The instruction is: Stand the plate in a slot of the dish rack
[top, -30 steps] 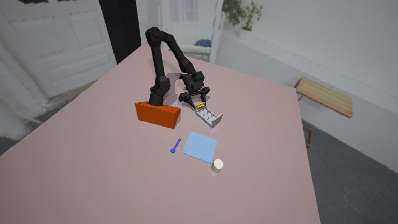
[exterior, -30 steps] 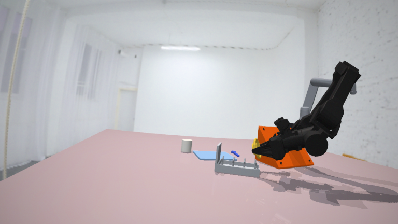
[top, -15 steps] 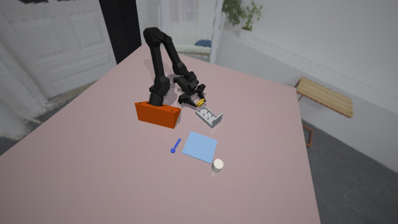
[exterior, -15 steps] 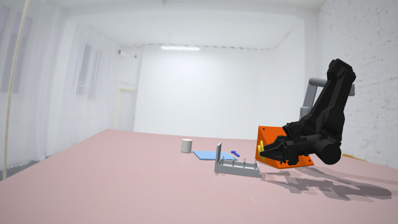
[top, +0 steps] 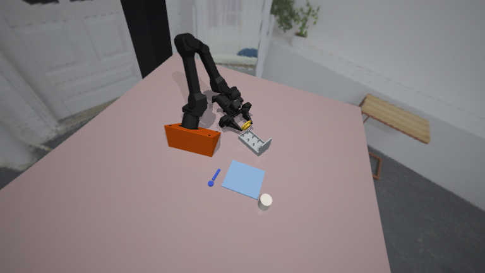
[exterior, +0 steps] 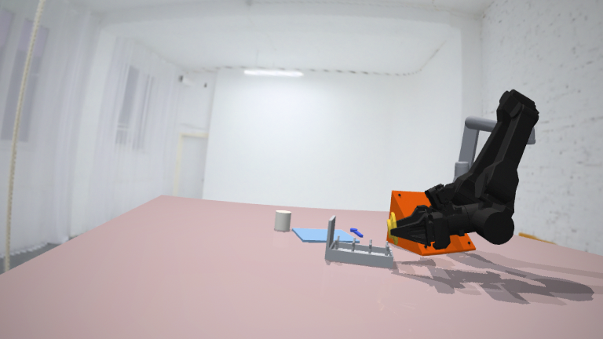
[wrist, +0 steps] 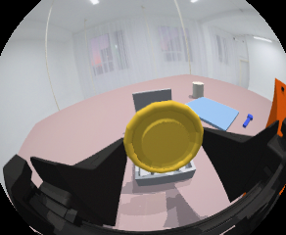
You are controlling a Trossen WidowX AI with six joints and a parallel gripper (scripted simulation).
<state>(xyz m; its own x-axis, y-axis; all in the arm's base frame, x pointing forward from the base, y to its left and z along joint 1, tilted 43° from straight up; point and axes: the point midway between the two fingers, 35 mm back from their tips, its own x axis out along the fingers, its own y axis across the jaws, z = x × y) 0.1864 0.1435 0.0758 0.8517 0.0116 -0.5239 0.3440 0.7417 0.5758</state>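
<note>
Right now the grey dish rack is 5 cm ahead of my gripper tip, 2 cm to the right of it and 5 cm below it. Also, from my gripper tip: blue spoon (2 cm behind, 27 cm to the right, 7 cm below); then yellow plate (1 cm behind); then light blue mat (9 cm ahead, 21 cm to the right, 7 cm below).
</note>
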